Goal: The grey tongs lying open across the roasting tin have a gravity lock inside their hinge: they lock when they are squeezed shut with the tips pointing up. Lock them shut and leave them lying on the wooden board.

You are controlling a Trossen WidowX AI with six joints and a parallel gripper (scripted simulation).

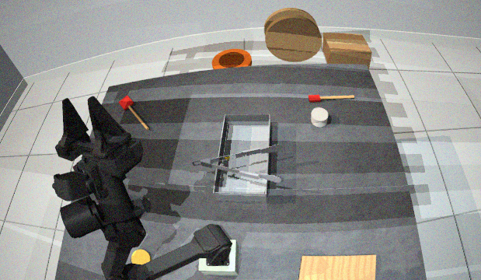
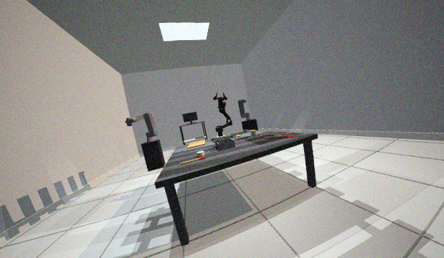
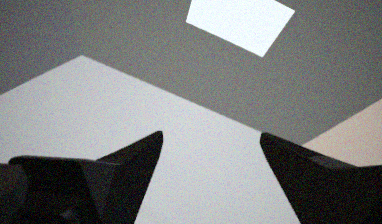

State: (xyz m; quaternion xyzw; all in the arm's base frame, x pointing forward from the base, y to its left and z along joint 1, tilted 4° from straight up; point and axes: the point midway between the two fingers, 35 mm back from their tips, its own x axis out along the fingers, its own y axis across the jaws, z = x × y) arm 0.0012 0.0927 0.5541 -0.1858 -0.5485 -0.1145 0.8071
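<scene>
Right now my gripper tip is 58 cm above the yellow slider, 27 cm short of it and 13 cm to the left of it. The rest, counted from my gripper tip: wood-topped cylinder: 62 cm below, 29 cm to the left, 16 cm ahead; then yellow disc: 64 cm below, 17 cm to the left, 6 cm behind; then roasting tin: 62 cm below, 30 cm ahead, 18 cm to the right.
</scene>
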